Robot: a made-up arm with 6 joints. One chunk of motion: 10 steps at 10 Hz.
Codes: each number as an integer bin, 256 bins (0 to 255) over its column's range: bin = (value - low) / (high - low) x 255, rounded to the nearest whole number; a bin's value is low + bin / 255 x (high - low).
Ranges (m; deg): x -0.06..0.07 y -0.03..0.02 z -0.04..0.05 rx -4..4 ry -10..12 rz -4..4
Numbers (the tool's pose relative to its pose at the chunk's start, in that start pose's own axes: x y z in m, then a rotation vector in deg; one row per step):
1: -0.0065 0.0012 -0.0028 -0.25 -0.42 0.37
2: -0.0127 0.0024 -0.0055 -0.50 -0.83 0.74
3: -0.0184 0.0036 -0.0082 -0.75 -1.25 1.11
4: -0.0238 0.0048 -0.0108 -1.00 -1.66 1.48
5: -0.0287 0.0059 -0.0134 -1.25 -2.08 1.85
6: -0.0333 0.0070 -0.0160 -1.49 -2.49 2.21
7: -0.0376 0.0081 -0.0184 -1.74 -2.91 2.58
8: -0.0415 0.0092 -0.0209 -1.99 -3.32 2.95
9: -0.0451 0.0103 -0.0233 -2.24 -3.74 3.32
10: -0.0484 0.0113 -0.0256 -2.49 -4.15 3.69
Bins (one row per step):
1: 105 159 105 120 111 139
2: 93 165 98 112 106 151
3: 82 171 90 104 101 163
4: 71 177 83 96 97 175
5: 61 183 75 88 92 186
6: 52 189 68 80 87 198
7: 44 194 61 72 82 210
8: 36 200 54 64 77 222
9: 29 206 47 56 73 233
10: 23 211 41 48 68 245

